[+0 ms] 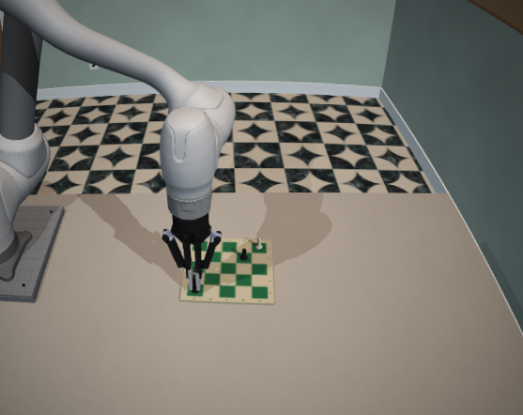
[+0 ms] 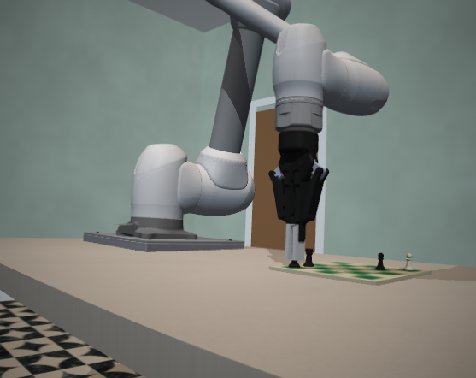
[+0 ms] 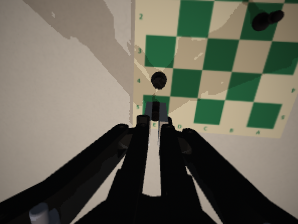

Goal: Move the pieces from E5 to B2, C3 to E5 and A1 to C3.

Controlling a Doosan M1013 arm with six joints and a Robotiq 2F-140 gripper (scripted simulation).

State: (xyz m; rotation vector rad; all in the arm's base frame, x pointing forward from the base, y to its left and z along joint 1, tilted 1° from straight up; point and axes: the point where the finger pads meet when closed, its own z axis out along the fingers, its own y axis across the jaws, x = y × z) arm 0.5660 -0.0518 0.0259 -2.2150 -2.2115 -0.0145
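Now: hand 160 mm to the right of the white pawn, 150 mm short of it and 30 mm above it. Round my hand: black pawn (110 mm to the left, 110 mm ahead, 30 mm below); then cream chessboard (80 mm to the left, 80 mm ahead, 50 mm below).
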